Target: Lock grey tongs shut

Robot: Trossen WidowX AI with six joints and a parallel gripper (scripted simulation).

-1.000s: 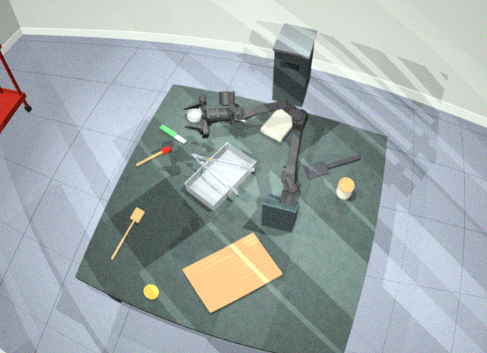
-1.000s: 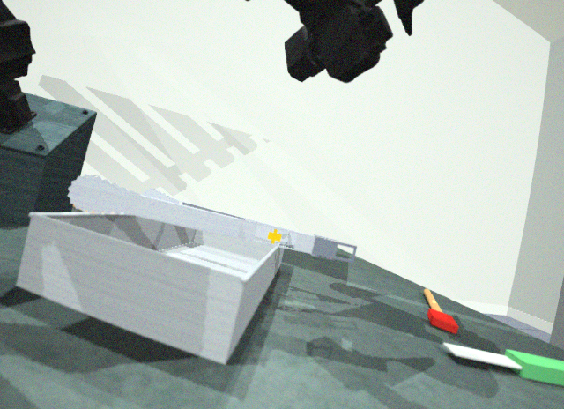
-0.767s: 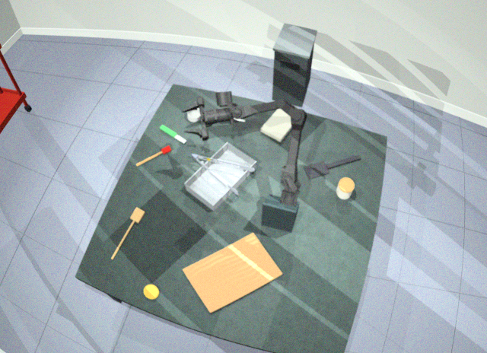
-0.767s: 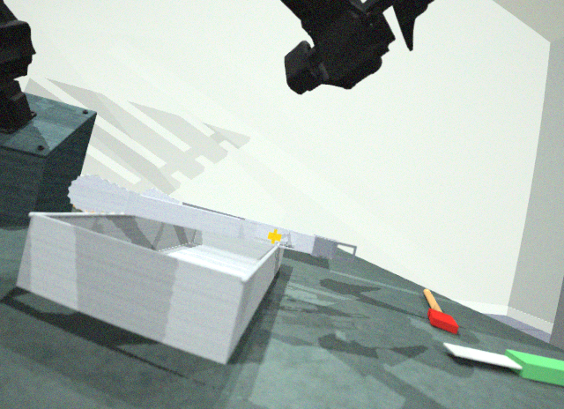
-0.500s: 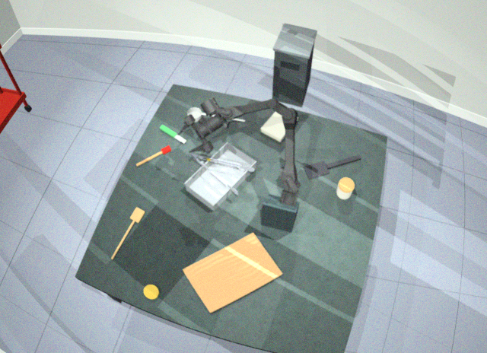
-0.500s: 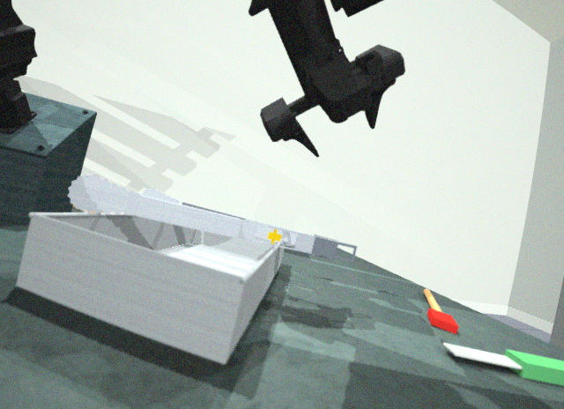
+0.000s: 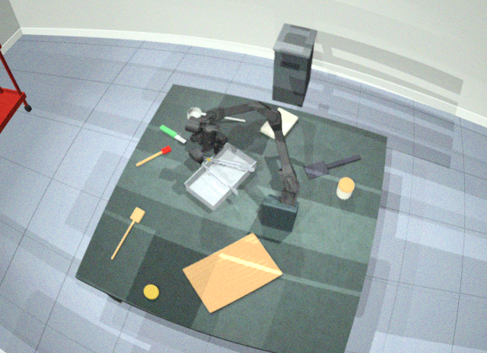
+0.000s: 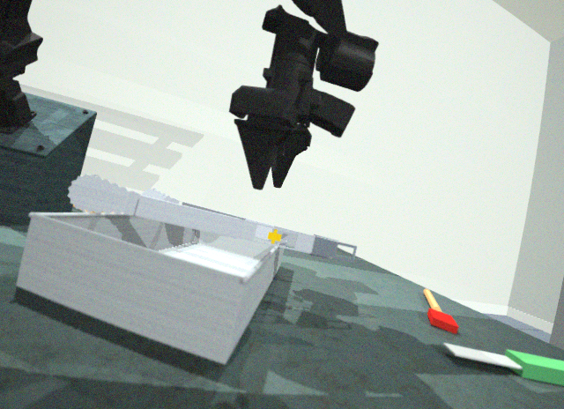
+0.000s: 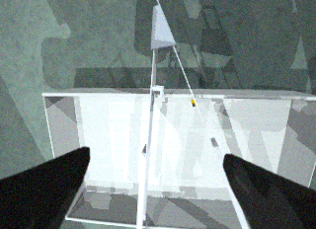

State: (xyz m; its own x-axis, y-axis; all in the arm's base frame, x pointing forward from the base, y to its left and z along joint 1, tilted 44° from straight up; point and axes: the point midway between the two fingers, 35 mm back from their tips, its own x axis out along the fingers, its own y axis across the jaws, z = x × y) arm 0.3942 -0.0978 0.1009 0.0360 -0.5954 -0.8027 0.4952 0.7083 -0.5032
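Right now my gripper tip is 60 mm above the yellow lock piece, 40 mm to the left of it and 10 mm short of it. Also, from my gripper tip: roasting tin: 100 mm below, 60 mm behind, 10 mm to the left; then wooden board: 460 mm to the left, 240 mm behind, 120 mm below; then block: 380 mm to the right, 260 mm behind, 120 mm below.
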